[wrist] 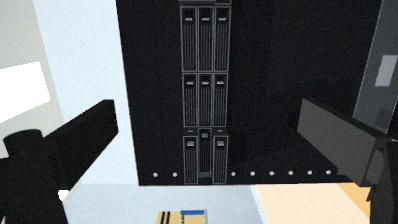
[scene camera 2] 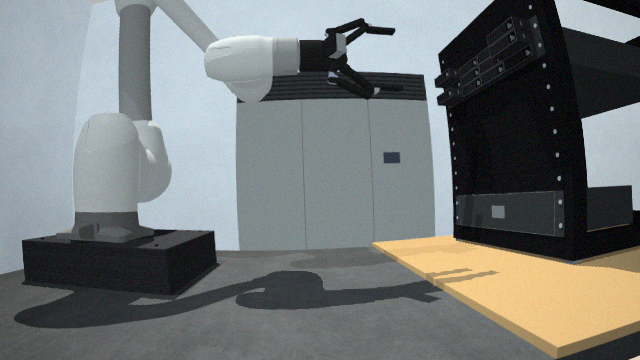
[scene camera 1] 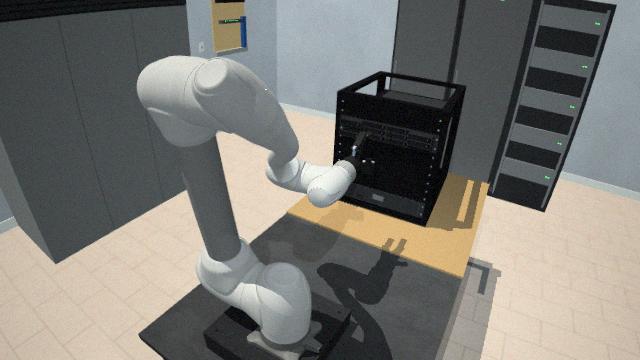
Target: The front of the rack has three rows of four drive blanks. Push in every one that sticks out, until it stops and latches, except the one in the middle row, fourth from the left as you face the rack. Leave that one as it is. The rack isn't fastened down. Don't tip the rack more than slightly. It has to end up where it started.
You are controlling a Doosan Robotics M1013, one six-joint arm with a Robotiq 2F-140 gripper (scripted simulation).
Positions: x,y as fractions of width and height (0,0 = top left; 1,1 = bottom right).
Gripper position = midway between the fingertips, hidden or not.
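Note:
Scene camera 2 gives me my gripper (scene camera 2: 0.62,0.16), along with a tan board (scene camera 2: 0.85,0.84) and a black open-frame rack (scene camera 2: 0.83,0.34). In scene camera 1 I find the rack (scene camera 1: 0.63,0.52) and the board (scene camera 1: 0.69,0.68). The wrist view, for its part, shows me my gripper (wrist: 0.52,0.52) and also the rack (wrist: 0.69,0.27).

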